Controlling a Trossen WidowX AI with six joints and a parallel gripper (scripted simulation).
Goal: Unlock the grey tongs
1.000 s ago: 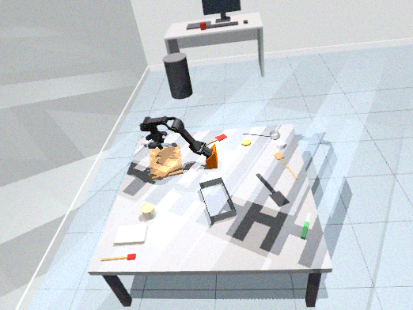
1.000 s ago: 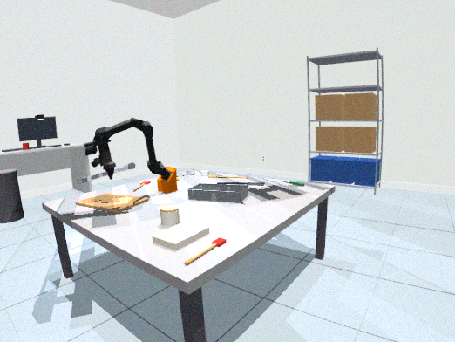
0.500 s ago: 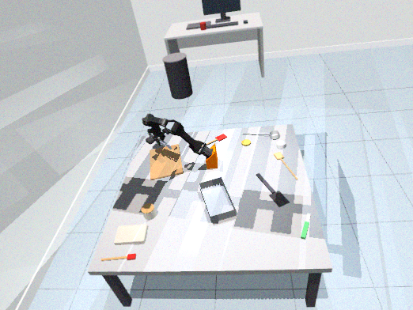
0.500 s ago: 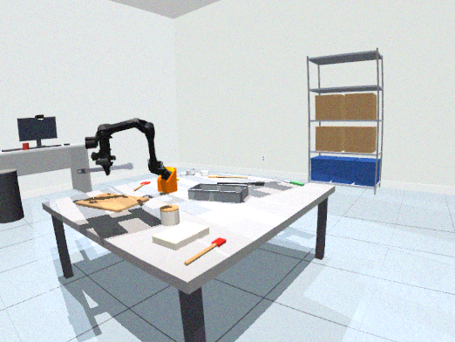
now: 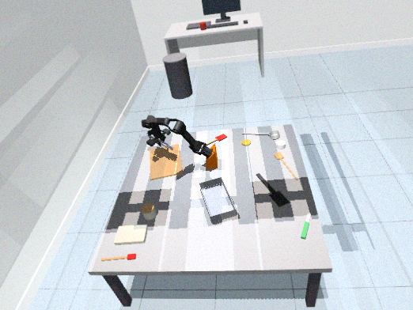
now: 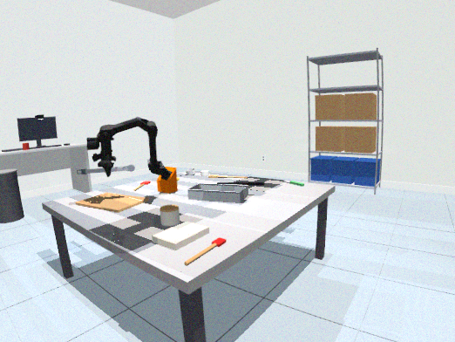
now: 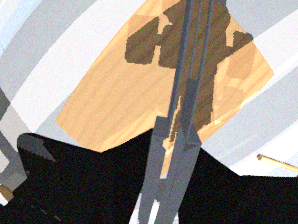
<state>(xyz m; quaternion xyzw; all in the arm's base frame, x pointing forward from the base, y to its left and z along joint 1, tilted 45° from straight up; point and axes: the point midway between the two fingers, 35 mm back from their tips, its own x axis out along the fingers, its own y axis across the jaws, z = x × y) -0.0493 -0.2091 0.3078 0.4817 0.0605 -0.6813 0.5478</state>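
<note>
The wooden board lies 1 cm ahead of my gripper tip and 14 cm below it. Round my gripper tip: jar (53 cm ahead, 4 cm to the left, 12 cm below); then yellow lock piece (5 cm behind, 7 cm to the right, 4 cm above); then red spatula (25 cm behind, 34 cm to the left, 14 cm below).
</note>
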